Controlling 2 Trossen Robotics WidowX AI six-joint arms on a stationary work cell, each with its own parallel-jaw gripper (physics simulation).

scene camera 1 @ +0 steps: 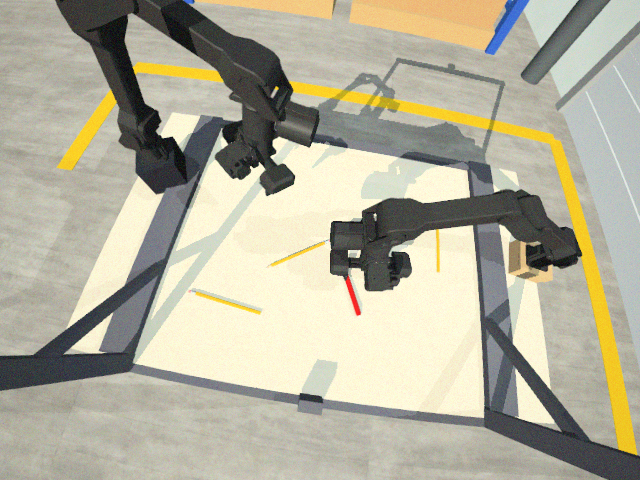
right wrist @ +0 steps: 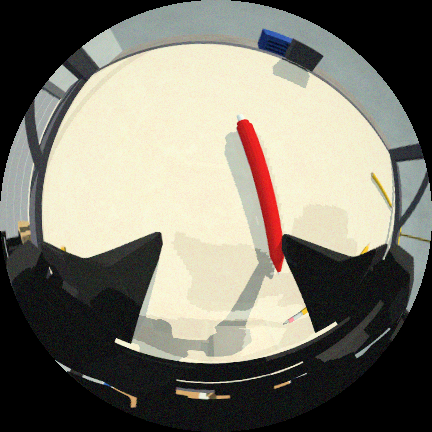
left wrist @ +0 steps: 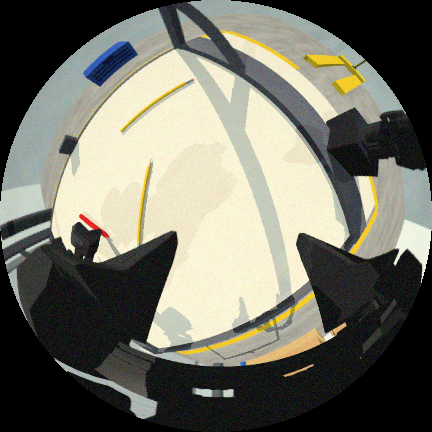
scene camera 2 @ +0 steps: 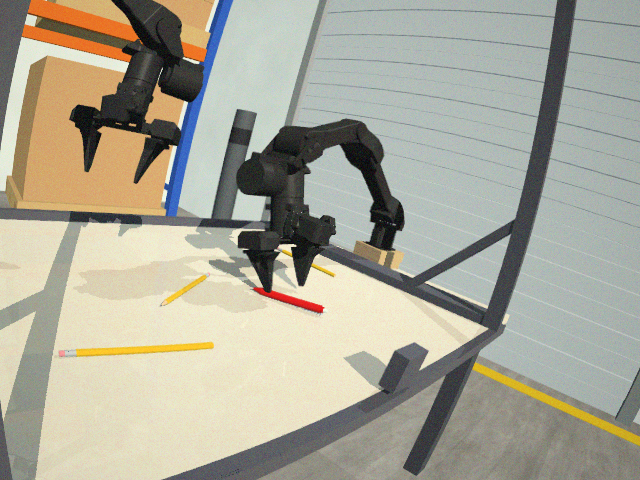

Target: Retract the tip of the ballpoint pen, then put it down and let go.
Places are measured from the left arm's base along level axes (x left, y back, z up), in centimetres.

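Where they show: left gripper, fingertip midpoint: [scene camera 1: 256, 181] [left wrist: 240, 238] [scene camera 2: 110, 177]; right gripper, fingertip midpoint: [scene camera 1: 362, 279] [right wrist: 224, 240] [scene camera 2: 285, 289]; left arm's base, origin of the base link: [scene camera 1: 154, 153] [left wrist: 368, 140]; right arm's base, origin of the base link: [scene camera 1: 536, 258] [scene camera 2: 380, 246].
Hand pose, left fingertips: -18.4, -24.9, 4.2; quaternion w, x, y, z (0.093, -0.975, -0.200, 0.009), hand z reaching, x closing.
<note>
Things, the pixels of their top centre, and the offset from my left fingertips, as dx, dy, dz.
- red ballpoint pen, middle of its top: [right wrist: 270, 195] [scene camera 2: 289, 294] [scene camera 1: 352, 291] [left wrist: 89, 225] -28.1, -16.7, -13.1
- yellow pencil, middle of its top: [scene camera 2: 187, 285] [left wrist: 139, 207] [scene camera 1: 298, 253] -14.7, -6.3, -13.9
- third pencil, middle of its top: [scene camera 2: 305, 259] [scene camera 1: 438, 240] -20.9, -45.9, -14.1
- block, middle of its top: [scene camera 2: 411, 349] [scene camera 1: 310, 406] [left wrist: 61, 143] -49.1, +0.0, -9.1
A red ballpoint pen [scene camera 1: 353, 297] [scene camera 2: 297, 300] [left wrist: 92, 225] [right wrist: 262, 180] lies flat on the pale table. In the right wrist view its white button end points up the picture and its tapered red end lies near the right-hand finger. Whether the writing point sticks out is too small to tell. My right gripper [scene camera 1: 370, 263] [scene camera 2: 284, 287] [right wrist: 224, 240] is open and empty, low above the tapered end. My left gripper [scene camera 1: 256, 173] [scene camera 2: 111, 176] [left wrist: 240, 238] is open and empty, high above the table and well away from the pen.
One yellow pencil [scene camera 1: 297, 254] [scene camera 2: 186, 290] [left wrist: 144, 200] lies left of the pen, another pencil [scene camera 1: 225, 302] [scene camera 2: 136, 349] [left wrist: 152, 105] farther left, and a third pencil [scene camera 1: 437, 250] [scene camera 2: 323, 269] beyond the right gripper. A dark frame [scene camera 1: 217, 381] edges the table, with a block [scene camera 1: 310, 404] [scene camera 2: 403, 367] on it.
</note>
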